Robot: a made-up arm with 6 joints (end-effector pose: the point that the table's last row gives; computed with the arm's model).
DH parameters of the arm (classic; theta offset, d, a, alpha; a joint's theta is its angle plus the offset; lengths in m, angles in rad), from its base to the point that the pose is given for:
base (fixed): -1.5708 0.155 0 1.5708
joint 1: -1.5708 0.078 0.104 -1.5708
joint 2: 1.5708 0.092 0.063 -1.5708
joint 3: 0 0.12 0.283 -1.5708
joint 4: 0 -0.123 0.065 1.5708
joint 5: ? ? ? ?
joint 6: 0 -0.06 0.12 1.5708
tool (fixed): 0 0.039 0 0
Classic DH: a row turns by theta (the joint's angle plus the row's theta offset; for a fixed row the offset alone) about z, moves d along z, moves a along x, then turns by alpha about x.
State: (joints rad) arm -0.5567 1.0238 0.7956 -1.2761 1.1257 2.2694
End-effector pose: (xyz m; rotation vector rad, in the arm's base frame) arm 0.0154 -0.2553 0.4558 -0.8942 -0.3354 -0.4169
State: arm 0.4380 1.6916 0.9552 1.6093 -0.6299 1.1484
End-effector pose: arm -0.2117 0.1549 0.3663 -0.7830 0.4175 -1.1973
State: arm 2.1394 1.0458 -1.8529 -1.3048 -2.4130 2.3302
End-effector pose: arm -0.2943 0.2232 0.4936 0.7086 -0.3075 1.7582
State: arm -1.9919 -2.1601 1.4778 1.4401 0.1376 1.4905
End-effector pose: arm -0.1636 0.2760 0.4637 1.8282 0.9696 -1.8912
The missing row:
joint 5: 0 0.108 -0.084 -1.5708
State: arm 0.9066 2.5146 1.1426 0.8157 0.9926 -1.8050
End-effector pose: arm -0.6347 0.1299 -0.0130 0.9461 0.6136 -2.8033
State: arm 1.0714 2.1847 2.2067 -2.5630 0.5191 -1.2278
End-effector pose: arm -0.1171 0.1212 0.0576 -2.0331 -0.8496 -1.2867
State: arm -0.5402 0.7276 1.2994 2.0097 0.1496 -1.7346
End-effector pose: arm 0.1600 0.1808 0.5247 -0.0175 -0.5922 1.0071
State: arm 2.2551 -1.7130 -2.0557 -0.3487 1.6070 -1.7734
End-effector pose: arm 0.3338 0.2948 0.2506 -2.5915 0.5187 0.1989
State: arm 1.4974 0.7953 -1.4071 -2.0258 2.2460 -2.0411
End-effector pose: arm -0.3502 -0.0616 0.2877 1.6885 -0.3400 -2.2360
